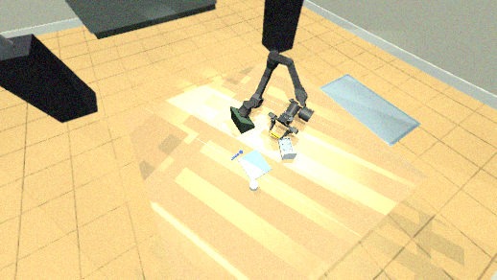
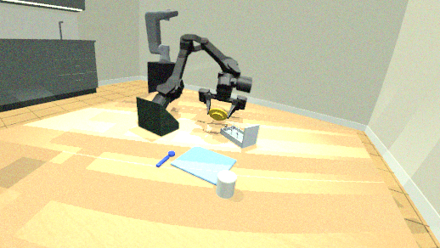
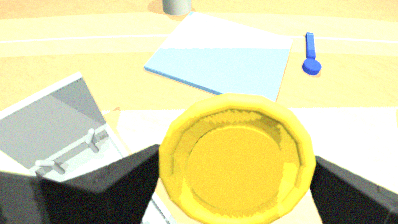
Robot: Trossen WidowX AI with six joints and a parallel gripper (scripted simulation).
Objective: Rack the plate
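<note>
The grey dish rack is 70 mm ahead of my gripper tip, 60 mm below it and 50 mm to the left of it. The rest, counted from my gripper tip: blue spoon 220 mm to the right, 80 mm below, 30 mm behind; then light blue mat 160 mm to the right, 80 mm below, 70 mm ahead; then yellow plate 10 mm to the left.
</note>
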